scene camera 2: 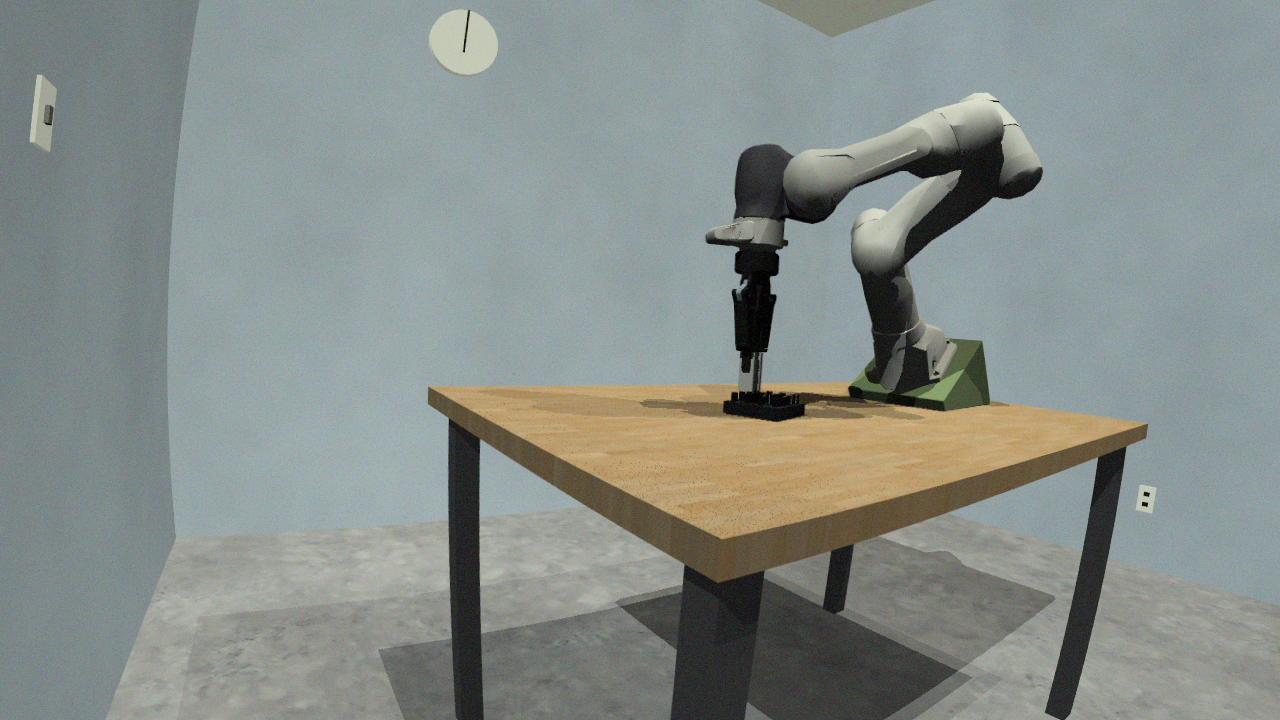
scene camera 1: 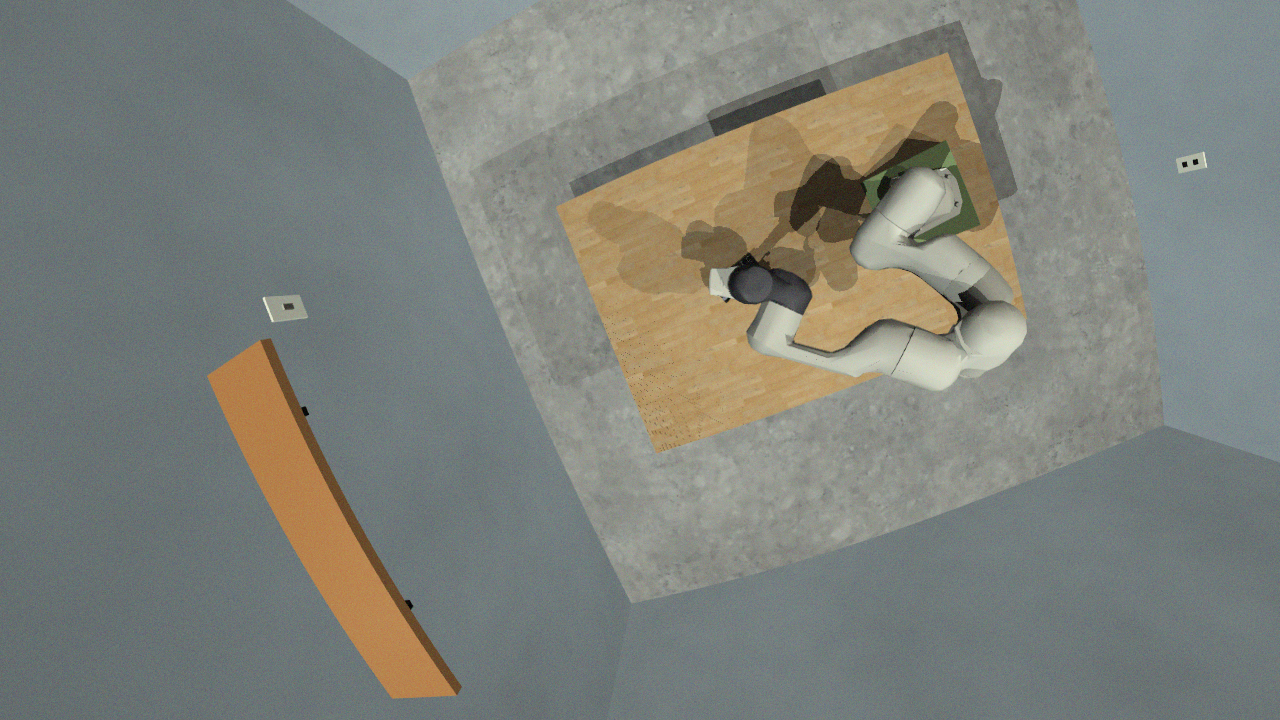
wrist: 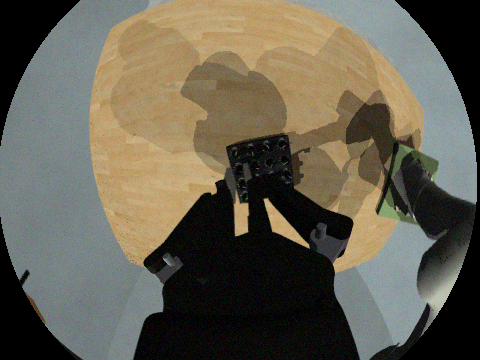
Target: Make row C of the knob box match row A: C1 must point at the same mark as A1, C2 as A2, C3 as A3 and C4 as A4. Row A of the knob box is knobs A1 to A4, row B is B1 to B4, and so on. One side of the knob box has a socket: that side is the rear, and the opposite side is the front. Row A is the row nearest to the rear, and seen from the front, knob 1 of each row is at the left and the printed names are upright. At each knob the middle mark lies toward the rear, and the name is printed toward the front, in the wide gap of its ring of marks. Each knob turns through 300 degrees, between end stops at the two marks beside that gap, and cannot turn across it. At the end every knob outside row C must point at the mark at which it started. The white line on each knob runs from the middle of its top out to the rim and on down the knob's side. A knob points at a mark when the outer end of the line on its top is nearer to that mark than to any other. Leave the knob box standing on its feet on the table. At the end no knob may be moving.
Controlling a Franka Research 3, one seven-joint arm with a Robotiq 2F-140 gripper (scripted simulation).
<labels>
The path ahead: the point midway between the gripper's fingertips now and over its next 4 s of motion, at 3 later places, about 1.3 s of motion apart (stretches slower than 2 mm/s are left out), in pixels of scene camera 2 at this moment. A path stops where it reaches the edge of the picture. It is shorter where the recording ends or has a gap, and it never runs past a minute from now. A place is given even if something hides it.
My gripper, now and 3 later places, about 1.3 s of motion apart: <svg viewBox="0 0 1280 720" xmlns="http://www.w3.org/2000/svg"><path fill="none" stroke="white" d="M749 390L748 398L749 376L753 305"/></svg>
</labels>
